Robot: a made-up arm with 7 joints.
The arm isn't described. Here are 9 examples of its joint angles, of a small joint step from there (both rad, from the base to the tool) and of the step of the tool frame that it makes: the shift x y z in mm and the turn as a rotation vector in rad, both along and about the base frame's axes.
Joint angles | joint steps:
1: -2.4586 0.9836 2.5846 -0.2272 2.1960 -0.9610 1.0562 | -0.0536 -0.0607 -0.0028 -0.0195 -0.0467 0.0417 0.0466
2: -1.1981 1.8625 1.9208 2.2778 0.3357 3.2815 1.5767 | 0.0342 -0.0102 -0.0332 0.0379 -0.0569 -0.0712 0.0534
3: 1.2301 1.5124 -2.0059 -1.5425 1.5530 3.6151 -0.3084 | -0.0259 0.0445 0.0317 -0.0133 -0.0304 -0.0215 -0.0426
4: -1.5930 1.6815 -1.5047 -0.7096 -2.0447 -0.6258 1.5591 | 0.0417 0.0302 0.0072 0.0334 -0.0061 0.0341 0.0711
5: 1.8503 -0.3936 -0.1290 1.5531 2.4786 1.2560 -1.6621 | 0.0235 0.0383 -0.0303 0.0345 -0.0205 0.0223 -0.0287
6: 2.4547 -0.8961 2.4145 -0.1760 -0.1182 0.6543 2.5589 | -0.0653 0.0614 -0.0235 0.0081 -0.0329 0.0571 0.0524
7: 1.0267 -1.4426 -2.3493 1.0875 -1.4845 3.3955 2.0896 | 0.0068 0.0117 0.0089 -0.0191 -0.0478 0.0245 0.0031
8: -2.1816 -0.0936 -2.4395 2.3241 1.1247 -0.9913 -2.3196 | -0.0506 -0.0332 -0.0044 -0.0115 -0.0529 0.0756 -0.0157
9: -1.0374 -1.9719 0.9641 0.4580 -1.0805 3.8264 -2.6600 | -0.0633 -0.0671 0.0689 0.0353 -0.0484 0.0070 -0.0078
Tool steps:
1: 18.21 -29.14 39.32 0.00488 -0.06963 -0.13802
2: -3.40 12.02 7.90 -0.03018 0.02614 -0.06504
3: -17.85 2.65 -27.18 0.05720 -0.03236 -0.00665
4: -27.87 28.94 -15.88 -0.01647 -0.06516 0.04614
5: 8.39 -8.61 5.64 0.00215 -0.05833 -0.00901
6: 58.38 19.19 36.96 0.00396 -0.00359 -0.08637
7: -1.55 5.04 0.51 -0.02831 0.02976 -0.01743
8: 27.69 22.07 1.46 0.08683 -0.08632 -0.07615
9: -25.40 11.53 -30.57 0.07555 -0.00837 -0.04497
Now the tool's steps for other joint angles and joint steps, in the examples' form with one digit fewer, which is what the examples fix.
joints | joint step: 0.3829 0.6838 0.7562 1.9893 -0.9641 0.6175 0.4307 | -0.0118 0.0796 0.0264 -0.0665 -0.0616 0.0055 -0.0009
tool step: -62.6 -7.8 23.3 0.0338 -0.1671 0.0342
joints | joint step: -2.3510 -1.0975 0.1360 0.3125 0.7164 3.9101 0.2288 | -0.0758 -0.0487 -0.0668 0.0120 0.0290 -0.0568 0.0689
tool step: -30.5 42.0 -25.8 0.1059 0.0157 -0.0303
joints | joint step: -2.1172 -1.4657 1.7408 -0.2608 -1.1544 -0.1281 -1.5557 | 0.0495 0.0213 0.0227 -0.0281 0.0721 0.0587 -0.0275
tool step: 18.2 -21.7 8.2 -0.1250 -0.0223 0.0151
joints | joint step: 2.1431 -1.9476 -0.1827 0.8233 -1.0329 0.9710 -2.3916 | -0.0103 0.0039 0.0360 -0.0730 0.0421 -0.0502 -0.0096
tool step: -11.1 25.2 23.3 0.0378 0.0402 -0.0637
